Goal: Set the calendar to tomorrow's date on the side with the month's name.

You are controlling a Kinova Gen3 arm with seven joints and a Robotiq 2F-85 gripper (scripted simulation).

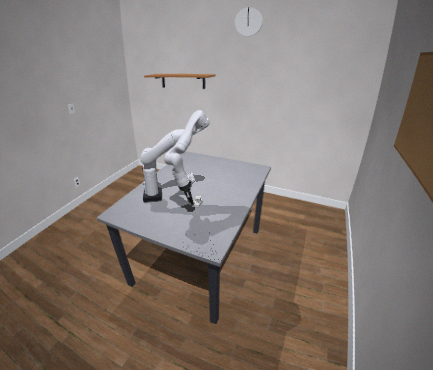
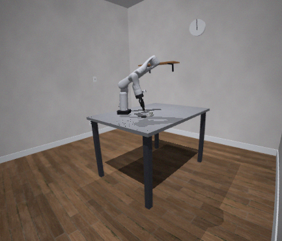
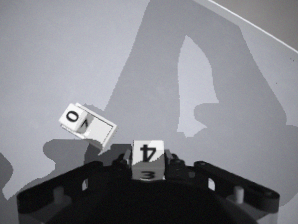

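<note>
Right now my hand is 10 mm above the white digit cube. From my hand the other things lie so: calendar tray (110 mm to the left, 90 mm below).
</note>
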